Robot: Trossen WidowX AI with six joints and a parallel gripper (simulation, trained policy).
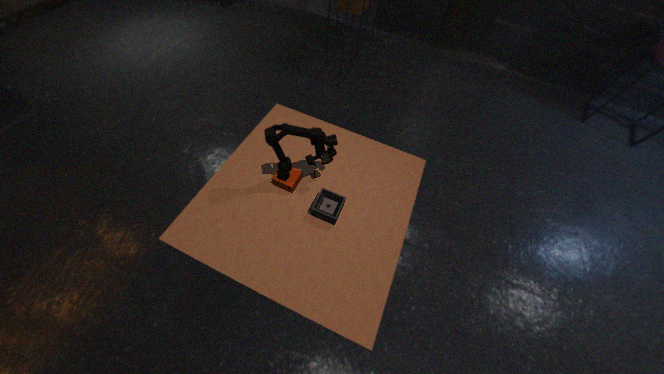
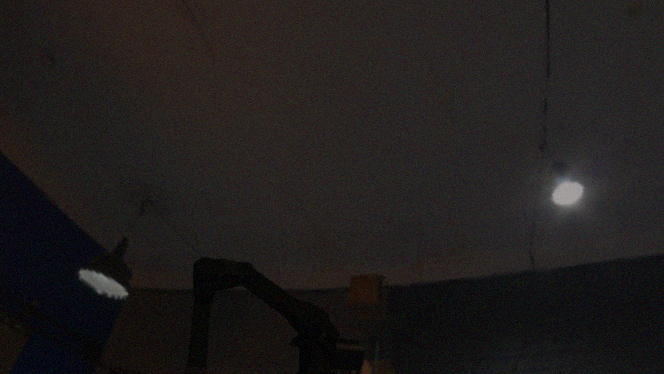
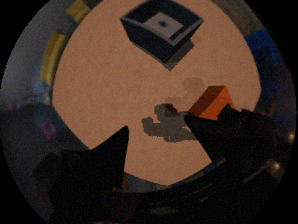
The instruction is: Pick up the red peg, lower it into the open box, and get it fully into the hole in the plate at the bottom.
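Now: the red peg 40 mm behind my gripper tip, 30 mm to the right of it and 100 mm below it. Also, from my gripper tip: dark box: 140 mm ahead, 220 mm to the right, 120 mm below; pale plate: 140 mm ahead, 220 mm to the right, 100 mm below.
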